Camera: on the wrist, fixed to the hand. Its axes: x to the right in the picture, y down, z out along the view.
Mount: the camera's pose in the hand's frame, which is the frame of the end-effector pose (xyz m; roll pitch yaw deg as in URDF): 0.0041 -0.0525 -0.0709 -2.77 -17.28 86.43
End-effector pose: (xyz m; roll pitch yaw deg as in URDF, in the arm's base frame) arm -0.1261 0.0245 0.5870 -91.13 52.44 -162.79
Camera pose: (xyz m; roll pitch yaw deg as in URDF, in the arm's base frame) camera -0.1900 0.0778 0.6166 73.51 39.16 -3.82
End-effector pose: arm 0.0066 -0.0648 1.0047 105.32 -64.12 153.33
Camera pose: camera -0.0576 -0.1246 0.9945 -108.87 -24.86 9.72
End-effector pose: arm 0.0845 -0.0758 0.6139 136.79 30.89 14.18
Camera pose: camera 0.0745 0.0112 0.6253 141.46 -20.10 -58.80
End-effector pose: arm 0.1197 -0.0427 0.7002 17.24 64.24 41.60
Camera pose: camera 0.0843 -0.1131 0.6603 64.78 -11.10 98.51
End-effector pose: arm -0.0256 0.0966 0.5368 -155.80 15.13 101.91
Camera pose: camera -0.0495 0.1186 0.6189 159.06 40.86 3.14
